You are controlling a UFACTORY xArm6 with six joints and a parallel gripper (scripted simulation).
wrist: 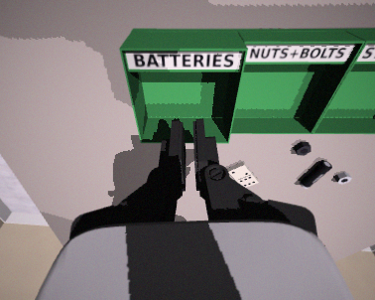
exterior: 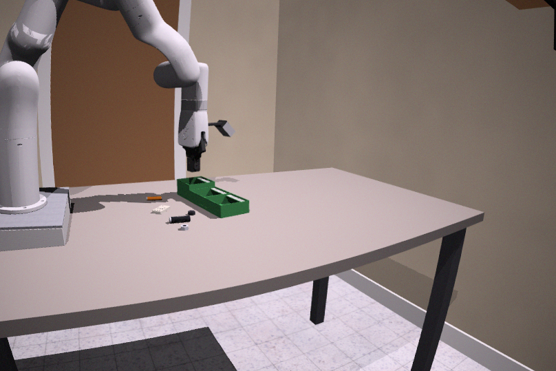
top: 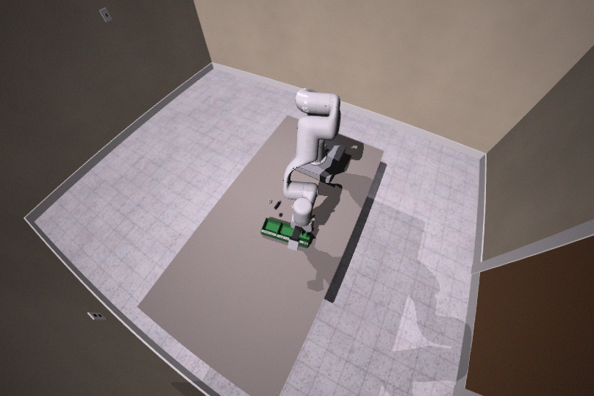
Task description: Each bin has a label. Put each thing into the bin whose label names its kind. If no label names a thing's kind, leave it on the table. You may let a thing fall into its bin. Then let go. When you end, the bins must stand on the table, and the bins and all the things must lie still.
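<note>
My gripper is now 16 cm to the left of the black nut, 9 cm above it and 3 cm past it. From my hand the other things lie so: white domino (12 cm to the right, 11 cm behind, 9 cm below); then green three-bin tray (7 cm to the right, 7 cm below, 3 cm ahead); then orange battery (12 cm behind, 9 cm below, 2 cm to the right).
</note>
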